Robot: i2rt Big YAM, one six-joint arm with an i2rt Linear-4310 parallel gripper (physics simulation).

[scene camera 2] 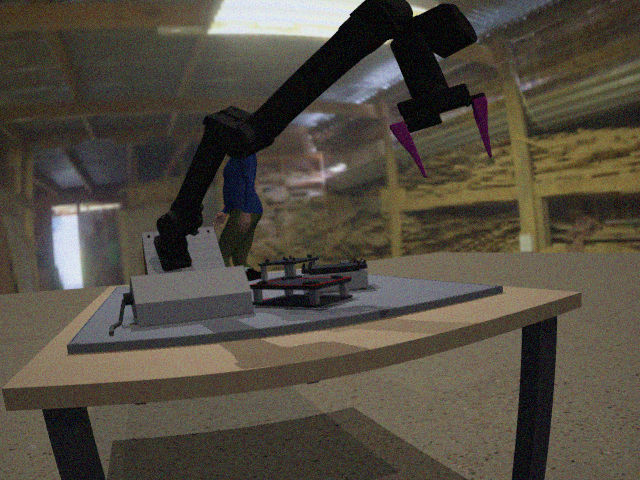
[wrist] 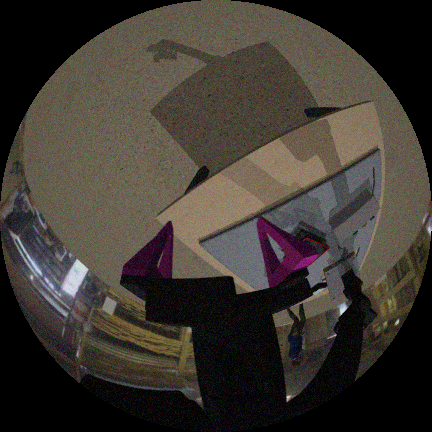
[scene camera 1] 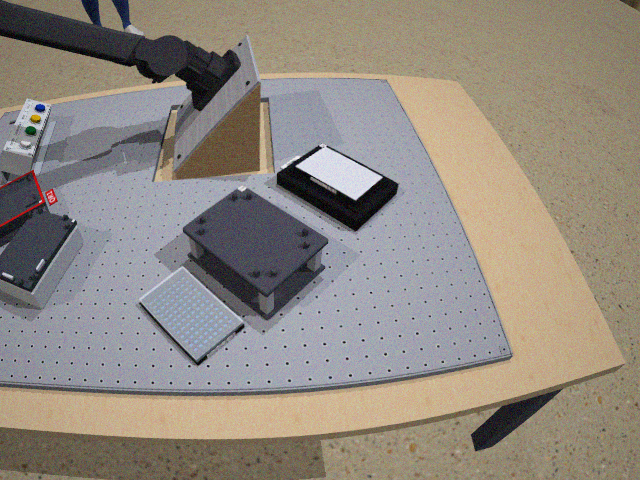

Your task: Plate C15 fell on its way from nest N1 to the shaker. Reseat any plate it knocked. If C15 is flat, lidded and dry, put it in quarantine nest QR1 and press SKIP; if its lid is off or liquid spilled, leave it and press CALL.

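Pixels of known places: gripper, between the fingertips: [scene camera 2: 458, 166] [wrist: 215, 222]; arm's base, origin of its link: [scene camera 2: 172, 253] [wrist: 348, 279] [scene camera 1: 217, 81].
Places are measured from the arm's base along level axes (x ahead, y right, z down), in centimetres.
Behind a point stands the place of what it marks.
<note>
A flat plate with pale blue wells [scene camera 1: 191, 315] {y 10.3, x 44.5, z 9.5 cm} lies level on the perforated board in scene camera 1, beside a dark raised stand [scene camera 1: 255, 235] {y -0.3, x 36.7, z 5.2 cm}. Its marking is unreadable; I cannot tell if its lid is on, and no spill is distinguishable. The red-edged QR1 nest [scene camera 1: 38, 186] {y 37.6, x 12.6, z 7.1 cm} [scene camera 2: 341, 279] {y 51.7, x 20.8, z 7.1 cm} [wrist: 317, 242] {y 48.1, x 10.4, z 7.1 cm} is partly out of view in scene camera 1. The button box [scene camera 1: 20, 147] {y 43.5, x 1.1, z 4.5 cm} [scene camera 2: 191, 308] {y 49.2, x -8.3, z 9.1 cm} has blue, yellow, green and white buttons, their labels unreadable. My gripper [scene camera 2: 457, 166] {y 86.5, x 18.3, z -9.1 cm} [wrist: 215, 222] {y 86.5, x 18.3, z -9.1 cm} is open and empty, high above the table and far from the plate.
A black device [scene camera 1: 330, 201] {y -13.6, x 29.1, z 8.8 cm} with a white rectangular top stands behind the stand. A grey box with a dark top [scene camera 1: 38, 248] {y 33.9, x 30.5, z 5.6 cm} stands beside QR1. The arm is mounted on a sloped wooden-sided bracket [scene camera 1: 232, 134] {y -0.8, x 14.5, z 3.7 cm}. A person [scene camera 2: 240, 186] stands beyond the table.
</note>
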